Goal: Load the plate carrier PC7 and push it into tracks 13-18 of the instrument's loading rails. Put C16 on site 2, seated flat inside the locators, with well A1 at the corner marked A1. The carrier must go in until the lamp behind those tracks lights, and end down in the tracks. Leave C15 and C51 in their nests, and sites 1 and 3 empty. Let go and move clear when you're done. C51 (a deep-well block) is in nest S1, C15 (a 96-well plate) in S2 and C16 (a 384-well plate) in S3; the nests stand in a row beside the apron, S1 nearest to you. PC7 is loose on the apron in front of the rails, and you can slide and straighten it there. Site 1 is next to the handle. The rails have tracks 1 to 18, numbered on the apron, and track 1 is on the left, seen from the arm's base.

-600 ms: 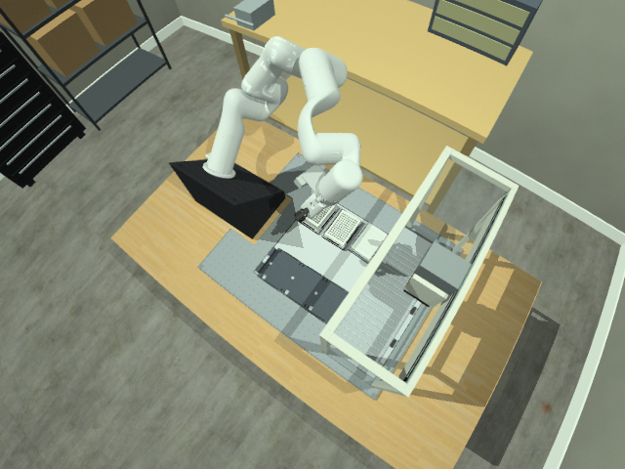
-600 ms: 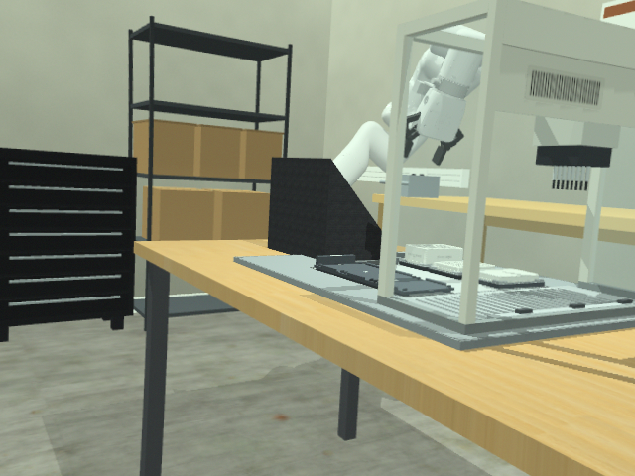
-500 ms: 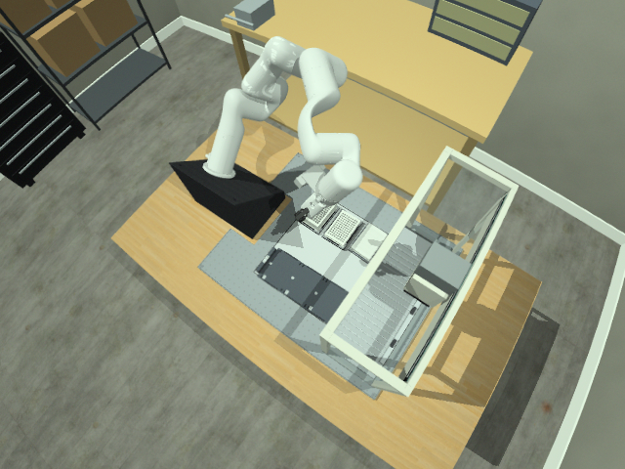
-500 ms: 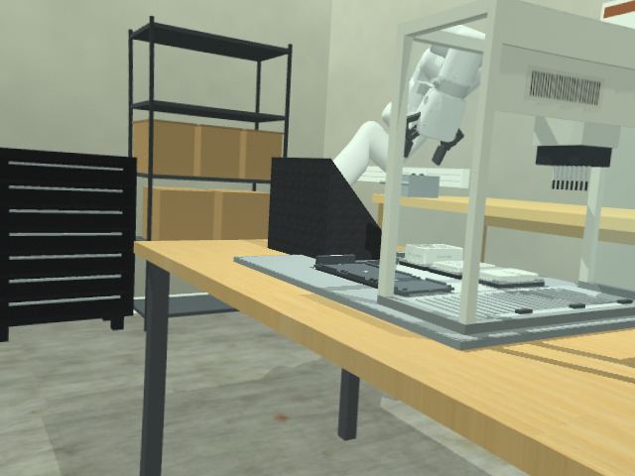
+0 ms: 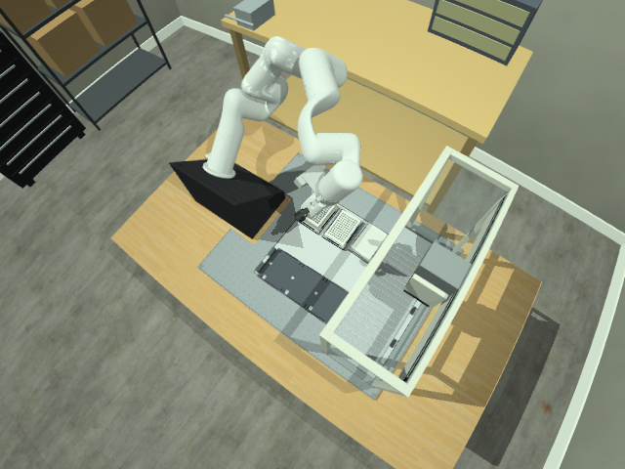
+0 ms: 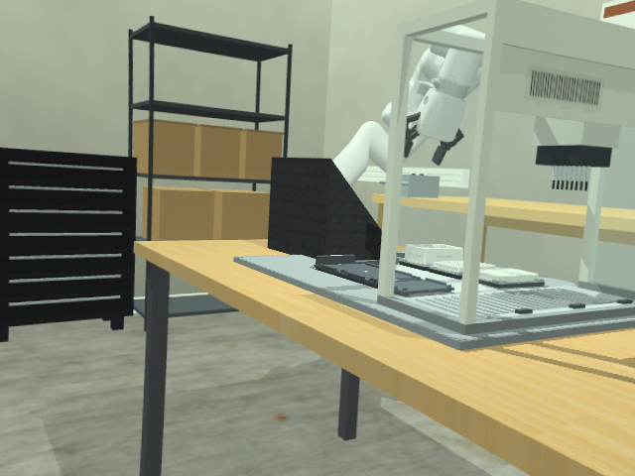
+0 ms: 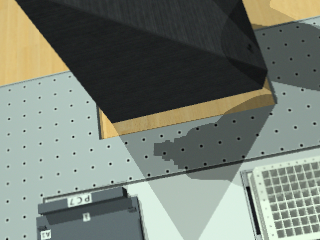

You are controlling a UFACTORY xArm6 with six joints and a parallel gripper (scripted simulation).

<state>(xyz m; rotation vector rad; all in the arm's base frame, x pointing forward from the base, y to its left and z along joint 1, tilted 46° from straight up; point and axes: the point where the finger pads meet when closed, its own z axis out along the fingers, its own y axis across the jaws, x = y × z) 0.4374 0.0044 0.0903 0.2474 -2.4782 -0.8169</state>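
Right now the nest S3 is 16 cm ahead of my hand, 14 cm to the left of it and 27 cm below it. Also, from my hand: post: 30 cm ahead, 26 cm to the right, 3 cm below; then carrier PC7: 9 cm ahead, 14 cm to the right, 26 cm below.
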